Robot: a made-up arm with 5 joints. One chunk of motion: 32 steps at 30 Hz.
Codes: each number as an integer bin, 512 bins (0 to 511) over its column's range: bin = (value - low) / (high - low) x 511, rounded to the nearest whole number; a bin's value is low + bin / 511 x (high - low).
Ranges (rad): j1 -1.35..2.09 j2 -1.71..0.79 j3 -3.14..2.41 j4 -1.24..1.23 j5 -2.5..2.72
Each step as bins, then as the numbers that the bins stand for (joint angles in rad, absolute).
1 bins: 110 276 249 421 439
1 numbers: -0.6095 -0.3597 -0.4356 0.7950 1.9845
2 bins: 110 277 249 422 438
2 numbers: -0.6095 -0.3548 -0.4356 0.7998 1.9743
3 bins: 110 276 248 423 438
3 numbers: -0.6095 -0.3597 -0.4465 0.8046 1.9743
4 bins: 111 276 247 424 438
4 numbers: -0.6028 -0.3597 -0.4573 0.8095 1.9743
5 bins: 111 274 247 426 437
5 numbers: -0.6028 -0.3695 -0.4573 0.8191 1.9641
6 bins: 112 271 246 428 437
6 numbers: -0.5960 -0.3842 -0.4682 0.8288 1.9641
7 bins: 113 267 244 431 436
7 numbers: -0.5893 -0.4037 -0.4899 0.8433 1.9539
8 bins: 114 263 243 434 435
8 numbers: -0.5826 -0.4233 -0.5008 0.8578 1.9436
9 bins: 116 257 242 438 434
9 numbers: -0.5691 -0.4527 -0.5116 0.8771 1.9334
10 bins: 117 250 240 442 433
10 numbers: -0.5624 -0.4869 -0.5333 0.8965 1.9232
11 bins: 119 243 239 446 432
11 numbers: -0.5489 -0.5212 -0.5442 0.9158 1.9130
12 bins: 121 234 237 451 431
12 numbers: -0.5354 -0.5652 -0.5659 0.9400 1.9028
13 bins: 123 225 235 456 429
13 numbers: -0.5220 -0.6092 -0.5877 0.9641 1.8823
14 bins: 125 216 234 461 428
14 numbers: -0.5085 -0.6532 -0.5985 0.9883 1.8721
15 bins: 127 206 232 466 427
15 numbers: -0.4950 -0.7022 -0.6202 1.0125 1.8619
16 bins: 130 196 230 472 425
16 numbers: -0.4749 -0.7511 -0.6420 1.0415 1.8415
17 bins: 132 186 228 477 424
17 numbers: -0.4614 -0.8000 -0.6637 1.0657 1.8313
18 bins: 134 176 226 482 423
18 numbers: -0.4479 -0.8489 -0.6854 1.0898 1.8211
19 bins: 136 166 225 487 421
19 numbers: -0.4345 -0.8979 -0.6963 1.1140 1.8006
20 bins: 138 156 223 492 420
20 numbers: -0.4210 -0.9468 -0.7180 1.1382 1.7904
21 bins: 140 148 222 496 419
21 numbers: -0.4075 -0.9859 -0.7288 1.1575 1.7802
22 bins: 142 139 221 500 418
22 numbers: -0.3941 -1.0300 -0.7397 1.1768 1.7700
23 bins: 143 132 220 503 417
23 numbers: -0.3873 -1.0642 -0.7506 1.1913 1.7598
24 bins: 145 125 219 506 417
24 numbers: -0.3739 -1.0985 -0.7614 1.2058 1.7598
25 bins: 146 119 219 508 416
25 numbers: -0.3671 -1.1278 -0.7614 1.2155 1.7495
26 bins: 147 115 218 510 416
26 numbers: -0.3604 -1.1474 -0.7723 1.2252 1.7495
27 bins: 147 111 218 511 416
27 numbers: -0.3604 -1.1669 -0.7723 1.2300 1.7495
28 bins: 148 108 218 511 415
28 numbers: -0.3537 -1.1816 -0.7723 1.2300 1.7393
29 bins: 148 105 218 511 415
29 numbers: -0.3537 -1.1963 -0.7723 1.2300 1.7393
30 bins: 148 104 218 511 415
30 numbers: -0.3537 -1.2012 -0.7723 1.2300 1.7393
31 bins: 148 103 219 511 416
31 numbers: -0.3537 -1.2061 -0.7614 1.2300 1.7495
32 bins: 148 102 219 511 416
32 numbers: -0.3537 -1.2110 -0.7614 1.2300 1.7495
